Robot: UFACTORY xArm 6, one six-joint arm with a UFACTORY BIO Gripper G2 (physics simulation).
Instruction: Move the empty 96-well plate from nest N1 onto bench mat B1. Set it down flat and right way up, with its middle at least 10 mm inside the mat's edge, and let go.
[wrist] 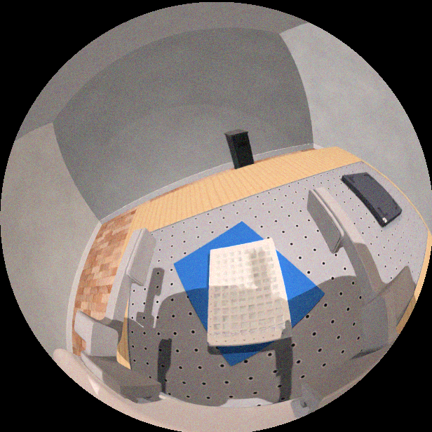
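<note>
The white 96-well plate (pixel 247 295) lies on the blue bench mat (pixel 192 270), flat as far as I can see, with its well openings facing up. It is turned relative to the mat; its middle is well inside the mat's outline, and its near left corner reaches slightly past the mat's edge. My gripper (pixel 233 239) is open and empty. Its two fingers stand wide apart, one to the left and one to the right of the plate, with a clear gap on each side. Nest N1 does not show in this view.
A grey perforated board (pixel 280 210) bears the mat. A dark flat device (pixel 372 195) lies on it at the right, beyond my right finger. A wooden table strip (pixel 200 200) runs behind the board, and a black upright box (pixel 241 150) shows beyond it. Gripper shadows fall across the near board.
</note>
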